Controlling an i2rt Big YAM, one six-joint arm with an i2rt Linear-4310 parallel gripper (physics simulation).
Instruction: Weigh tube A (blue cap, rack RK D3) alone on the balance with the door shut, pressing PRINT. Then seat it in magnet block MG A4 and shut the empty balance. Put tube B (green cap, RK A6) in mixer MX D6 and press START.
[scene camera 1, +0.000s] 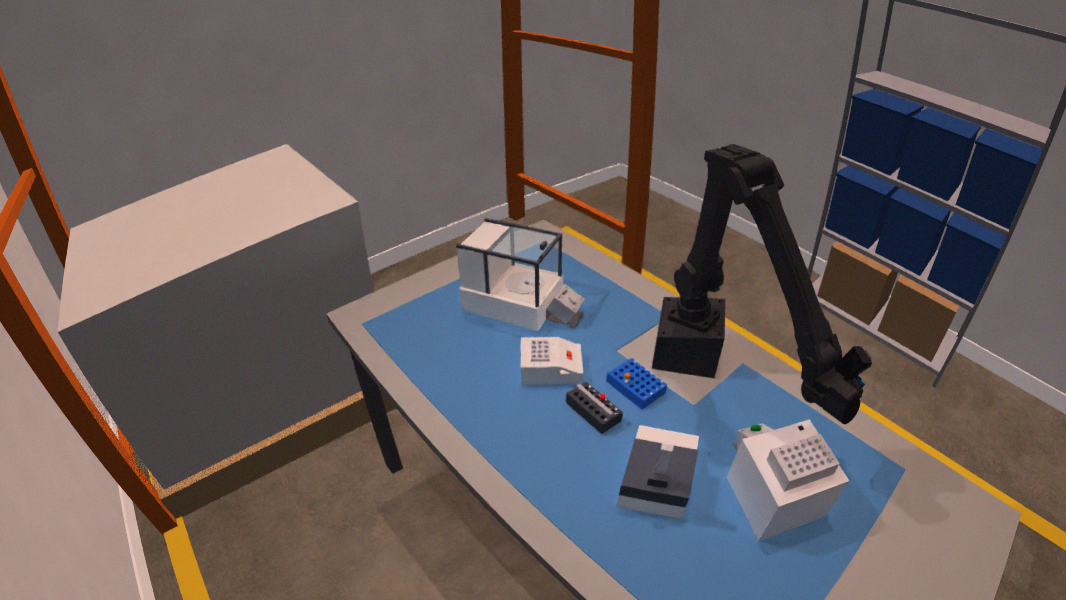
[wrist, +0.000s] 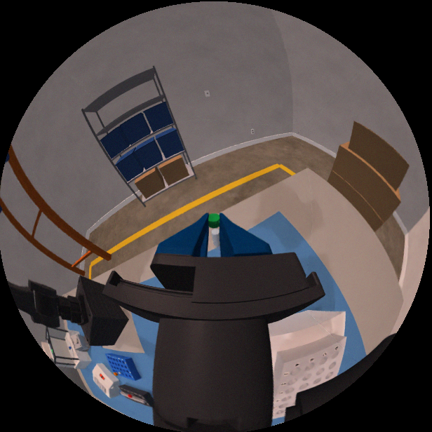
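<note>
My gripper is shut on tube B, whose green cap shows between the blue fingertips in the wrist view. It is raised above the table, behind the white mixer. The mixer's holed grey block is on top and its green button is at the back left. The glass-walled balance stands at the far left; its door state is unclear. The blue rack and black magnet block lie mid-table. Tube A's blue cap cannot be made out.
A white device with a red button stands left of the racks. A dark grey and white box stands left of the mixer. The arm's black base is behind the blue rack.
</note>
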